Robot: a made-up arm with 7 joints. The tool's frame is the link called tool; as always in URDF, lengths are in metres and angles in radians. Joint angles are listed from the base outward.
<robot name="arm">
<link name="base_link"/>
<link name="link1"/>
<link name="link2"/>
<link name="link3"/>
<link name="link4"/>
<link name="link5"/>
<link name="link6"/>
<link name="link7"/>
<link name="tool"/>
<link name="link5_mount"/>
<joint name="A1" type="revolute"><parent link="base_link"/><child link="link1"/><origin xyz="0.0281 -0.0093 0.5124" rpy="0 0 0"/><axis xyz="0 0 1"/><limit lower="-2.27" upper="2.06"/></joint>
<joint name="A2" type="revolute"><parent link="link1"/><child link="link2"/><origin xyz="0.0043 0.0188 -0.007" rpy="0 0 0"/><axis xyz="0 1 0"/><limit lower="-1.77" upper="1.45"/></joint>
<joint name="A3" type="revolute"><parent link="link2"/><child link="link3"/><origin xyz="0.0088 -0.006 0.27" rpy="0 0 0"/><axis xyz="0 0 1"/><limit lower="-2.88" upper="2.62"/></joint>
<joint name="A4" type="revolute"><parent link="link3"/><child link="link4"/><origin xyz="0.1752 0.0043 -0.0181" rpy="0 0 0"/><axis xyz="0 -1 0"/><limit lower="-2.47" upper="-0.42"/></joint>
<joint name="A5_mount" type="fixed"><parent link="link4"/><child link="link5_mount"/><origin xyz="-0.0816 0.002 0.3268" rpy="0 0 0"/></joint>
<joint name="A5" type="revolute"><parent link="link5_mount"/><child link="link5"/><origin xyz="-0.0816 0.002 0.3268" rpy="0 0 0"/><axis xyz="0 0 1"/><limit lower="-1.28" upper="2.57"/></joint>
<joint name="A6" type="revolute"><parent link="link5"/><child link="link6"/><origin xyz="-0.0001 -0.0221 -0.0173" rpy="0 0 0"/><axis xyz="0 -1 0"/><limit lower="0.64" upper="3.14"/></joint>
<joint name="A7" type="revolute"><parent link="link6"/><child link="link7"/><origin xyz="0.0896 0.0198 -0.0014" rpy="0 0 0"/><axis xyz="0 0 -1"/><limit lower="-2.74" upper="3.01"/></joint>
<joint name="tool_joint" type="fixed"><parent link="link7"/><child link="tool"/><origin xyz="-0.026 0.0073 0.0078" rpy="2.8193 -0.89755 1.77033"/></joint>
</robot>
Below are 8 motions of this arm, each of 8 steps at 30 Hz.
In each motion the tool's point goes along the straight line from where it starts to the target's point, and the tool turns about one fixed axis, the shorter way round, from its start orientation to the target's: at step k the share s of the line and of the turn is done. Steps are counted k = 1, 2, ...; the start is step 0. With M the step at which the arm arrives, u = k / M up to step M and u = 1 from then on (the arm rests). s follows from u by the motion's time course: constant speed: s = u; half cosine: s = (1 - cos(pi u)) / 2; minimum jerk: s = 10 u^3 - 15 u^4 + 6 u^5.
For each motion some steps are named. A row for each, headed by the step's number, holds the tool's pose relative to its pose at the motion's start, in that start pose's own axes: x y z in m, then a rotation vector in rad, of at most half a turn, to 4 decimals.
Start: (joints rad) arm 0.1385 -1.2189 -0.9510 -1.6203 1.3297 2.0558 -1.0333
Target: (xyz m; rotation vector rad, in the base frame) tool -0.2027 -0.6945 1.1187 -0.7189 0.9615 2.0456
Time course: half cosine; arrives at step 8
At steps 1, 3, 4, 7, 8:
1: 0.0042 0.0035 0.0034 0.0057 0.0039 -0.0040
3: 0.0341 0.0285 0.0274 0.0460 0.0318 -0.0321
4: 0.0553 0.0461 0.0443 0.0745 0.0515 -0.0520
7: 0.1064 0.0887 0.0853 0.1433 0.0991 -0.1000
8: 0.1106 0.0922 0.0887 0.1490 0.1030 -0.1039

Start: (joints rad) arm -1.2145 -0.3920 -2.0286 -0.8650 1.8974 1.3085 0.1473
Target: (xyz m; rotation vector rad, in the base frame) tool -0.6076 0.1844 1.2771 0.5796 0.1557 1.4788
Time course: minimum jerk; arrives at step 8
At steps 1, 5, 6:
1: -0.0018 -0.0004 0.0018 0.0020 -0.0027 0.0020
5: -0.0825 -0.0201 0.0802 0.0887 -0.1219 0.0912
6: -0.1021 -0.0249 0.0992 0.1098 -0.1508 0.1128

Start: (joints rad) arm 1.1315 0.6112 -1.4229 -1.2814 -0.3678 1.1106 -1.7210
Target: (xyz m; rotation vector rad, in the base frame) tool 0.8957 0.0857 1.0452 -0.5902 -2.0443 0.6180
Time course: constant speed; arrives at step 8
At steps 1, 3, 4, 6, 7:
1: 0.0148 -0.0061 0.0012 0.0023 -0.0397 -0.0118
3: 0.0444 -0.0183 0.0037 0.0068 -0.1191 -0.0355
4: 0.0593 -0.0244 0.0049 0.0090 -0.1588 -0.0474
6: 0.0889 -0.0366 0.0074 0.0136 -0.2382 -0.0711
7: 0.1037 -0.0427 0.0086 0.0158 -0.2779 -0.0829

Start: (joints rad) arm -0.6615 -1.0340 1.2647 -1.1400 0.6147 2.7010 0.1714
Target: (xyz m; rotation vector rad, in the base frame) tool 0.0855 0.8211 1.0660 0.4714 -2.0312 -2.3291
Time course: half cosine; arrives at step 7
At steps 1, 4, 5, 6, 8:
1: -0.0020 -0.0014 -0.0005 -0.0063 -0.0048 0.0077
4: -0.0246 -0.0172 -0.0056 -0.0780 -0.0588 0.0956
5: -0.0327 -0.0228 -0.0074 -0.1035 -0.0781 0.1270
6: -0.0383 -0.0267 -0.0087 -0.1212 -0.0915 0.1487
8: -0.0403 -0.0281 -0.0092 -0.1275 -0.0962 0.1564

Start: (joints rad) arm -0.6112 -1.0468 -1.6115 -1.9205 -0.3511 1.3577 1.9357
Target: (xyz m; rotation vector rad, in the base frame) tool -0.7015 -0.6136 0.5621 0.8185 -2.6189 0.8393
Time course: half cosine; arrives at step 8
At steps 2, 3, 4, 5, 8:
2: 0.0057 0.0188 -0.0046 0.0168 0.0362 0.0160
3: 0.0121 0.0397 -0.0096 0.0355 0.0764 0.0338
4: 0.0196 0.0643 -0.0156 0.0575 0.1238 0.0547
5: 0.0271 0.0889 -0.0215 0.0795 0.1711 0.0757
8: 0.0392 0.1286 -0.0311 0.1150 0.2475 0.1095

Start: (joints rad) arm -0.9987 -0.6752 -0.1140 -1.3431 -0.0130 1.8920 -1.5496
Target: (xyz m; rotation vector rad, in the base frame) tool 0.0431 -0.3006 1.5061 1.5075 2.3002 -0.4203
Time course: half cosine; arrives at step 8
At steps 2, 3, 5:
2: 0.0020 -0.0058 -0.0041 0.0475 -0.0230 0.0179
3: 0.0042 -0.0123 -0.0086 0.1000 -0.0484 0.0378
5: 0.0093 -0.0276 -0.0194 0.2241 -0.1084 0.0847

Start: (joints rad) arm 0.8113 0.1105 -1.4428 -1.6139 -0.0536 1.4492 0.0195
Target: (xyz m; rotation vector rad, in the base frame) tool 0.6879 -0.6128 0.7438 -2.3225 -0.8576 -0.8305
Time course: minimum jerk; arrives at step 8
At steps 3, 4, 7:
3: -0.0575 0.0054 -0.0051 0.0462 0.0160 0.0668
4: -0.1044 0.0098 -0.0093 0.0840 0.0290 0.1214
7: -0.2055 0.0193 -0.0183 0.1653 0.0572 0.2389

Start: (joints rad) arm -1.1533 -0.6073 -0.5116 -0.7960 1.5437 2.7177 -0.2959
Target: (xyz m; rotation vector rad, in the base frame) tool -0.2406 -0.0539 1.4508 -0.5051 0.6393 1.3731
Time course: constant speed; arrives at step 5
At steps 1, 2, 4, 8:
1: -0.0030 -0.0084 0.0005 -0.0038 0.0069 0.0167
2: -0.0060 -0.0169 0.0010 -0.0075 0.0137 0.0334
4: -0.0119 -0.0338 0.0019 -0.0150 0.0275 0.0667
8: -0.0149 -0.0422 0.0024 -0.0188 0.0344 0.0834

